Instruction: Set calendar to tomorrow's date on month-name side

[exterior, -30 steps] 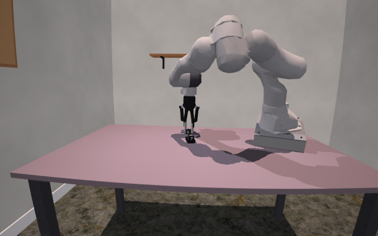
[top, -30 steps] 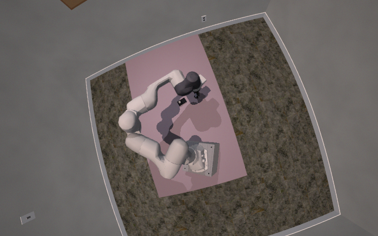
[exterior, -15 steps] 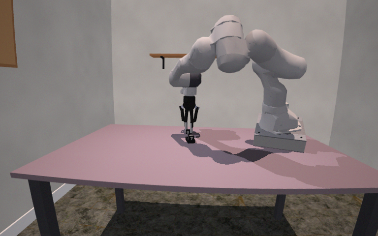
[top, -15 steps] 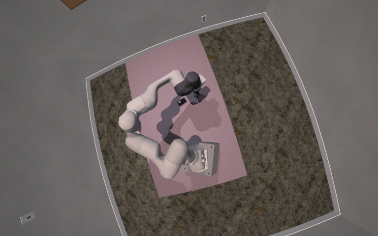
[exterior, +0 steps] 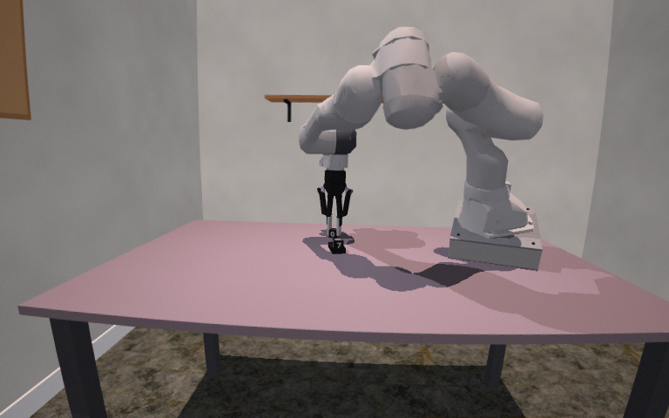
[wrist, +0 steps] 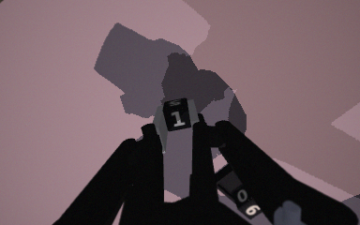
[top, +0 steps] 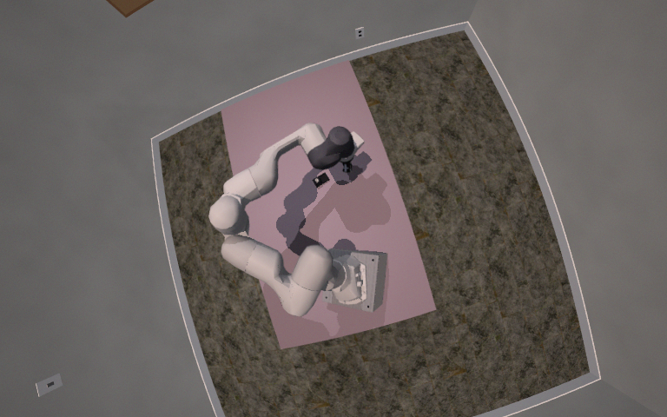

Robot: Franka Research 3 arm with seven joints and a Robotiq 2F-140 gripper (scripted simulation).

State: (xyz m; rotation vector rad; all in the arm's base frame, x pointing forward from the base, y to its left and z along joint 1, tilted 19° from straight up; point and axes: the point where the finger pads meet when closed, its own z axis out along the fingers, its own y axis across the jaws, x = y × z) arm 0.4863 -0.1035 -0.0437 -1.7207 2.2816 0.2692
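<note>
The black calendar tray is 30 mm behind my hand, 150 mm to the left of it and 30 mm below it. The rest, counted from my hand: black digit cube 30 mm below.
</note>
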